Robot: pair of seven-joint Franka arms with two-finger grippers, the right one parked.
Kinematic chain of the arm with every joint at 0, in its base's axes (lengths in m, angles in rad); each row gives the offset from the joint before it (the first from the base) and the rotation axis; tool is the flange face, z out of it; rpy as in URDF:
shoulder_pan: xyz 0 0 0.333 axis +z
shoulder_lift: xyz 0 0 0 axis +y
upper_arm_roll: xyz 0 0 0.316 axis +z
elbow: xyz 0.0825 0 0 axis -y
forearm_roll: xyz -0.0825 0 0.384 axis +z
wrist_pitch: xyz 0 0 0 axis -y
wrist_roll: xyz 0.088 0 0 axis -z
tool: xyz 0 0 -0.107 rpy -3.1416 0 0
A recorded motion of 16 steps. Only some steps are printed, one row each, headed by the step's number.
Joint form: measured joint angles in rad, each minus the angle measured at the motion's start. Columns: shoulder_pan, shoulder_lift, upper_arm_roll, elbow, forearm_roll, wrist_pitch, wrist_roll.
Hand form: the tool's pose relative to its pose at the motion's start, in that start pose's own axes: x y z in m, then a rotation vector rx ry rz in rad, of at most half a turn. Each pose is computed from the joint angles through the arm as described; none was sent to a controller.
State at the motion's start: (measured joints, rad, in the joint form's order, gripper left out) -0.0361 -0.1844 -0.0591 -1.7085 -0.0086 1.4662 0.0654
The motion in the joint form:
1: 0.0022 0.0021 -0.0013 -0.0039 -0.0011 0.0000 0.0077
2: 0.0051 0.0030 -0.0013 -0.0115 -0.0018 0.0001 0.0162
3: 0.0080 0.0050 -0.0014 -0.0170 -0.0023 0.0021 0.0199
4: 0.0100 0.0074 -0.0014 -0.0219 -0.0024 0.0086 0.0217
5: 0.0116 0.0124 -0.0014 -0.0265 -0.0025 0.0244 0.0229
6: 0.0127 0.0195 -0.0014 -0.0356 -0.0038 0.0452 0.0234
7: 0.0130 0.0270 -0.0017 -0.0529 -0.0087 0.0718 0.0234
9: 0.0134 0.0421 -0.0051 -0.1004 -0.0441 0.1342 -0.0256
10: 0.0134 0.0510 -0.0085 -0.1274 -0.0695 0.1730 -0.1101
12: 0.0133 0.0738 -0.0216 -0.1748 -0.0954 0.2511 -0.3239
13: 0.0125 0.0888 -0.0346 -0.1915 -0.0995 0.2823 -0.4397
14: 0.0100 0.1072 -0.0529 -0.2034 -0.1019 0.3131 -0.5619
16: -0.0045 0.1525 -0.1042 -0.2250 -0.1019 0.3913 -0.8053
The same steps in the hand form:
1: 0.0008 -0.0003 0.0028 -0.0015 -0.0059 0.0069
2: 0.0011 -0.0017 0.0067 -0.0030 -0.0142 0.0125
3: 0.0019 -0.0032 0.0100 -0.0043 -0.0196 0.0134
4: 0.0033 -0.0043 0.0128 -0.0048 -0.0204 0.0131
5: 0.0066 -0.0054 0.0160 -0.0048 -0.0142 0.0127
6: 0.0111 -0.0063 0.0218 -0.0062 -0.0094 0.0121
7: 0.0161 -0.0063 0.0311 -0.0113 -0.0072 0.0120
9: 0.0264 -0.0022 0.0553 -0.0467 -0.0056 -0.0361
10: 0.0320 0.0014 0.0690 -0.0716 -0.0044 -0.1209
12: 0.0436 0.0092 0.0962 -0.0960 -0.0071 -0.3307
13: 0.0493 0.0161 0.1091 -0.0982 -0.0143 -0.4365
14: 0.0557 0.0266 0.1217 -0.0983 -0.0211 -0.5415
16: 0.0697 0.0606 0.1491 -0.0969 -0.0248 -0.7263

